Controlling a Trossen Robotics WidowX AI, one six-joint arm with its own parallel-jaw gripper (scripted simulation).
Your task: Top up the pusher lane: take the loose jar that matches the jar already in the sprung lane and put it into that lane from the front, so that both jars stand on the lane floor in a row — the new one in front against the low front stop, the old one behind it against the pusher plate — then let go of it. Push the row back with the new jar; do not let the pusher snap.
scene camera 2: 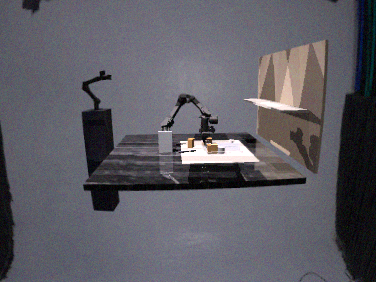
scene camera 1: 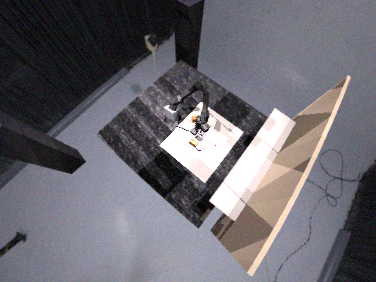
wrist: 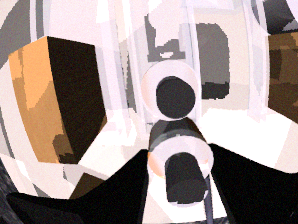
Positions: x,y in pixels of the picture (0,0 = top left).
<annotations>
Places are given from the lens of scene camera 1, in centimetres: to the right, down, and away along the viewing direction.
shelf board (scene camera 1: pixel 233 194): 30, 35, 100
</annotations>
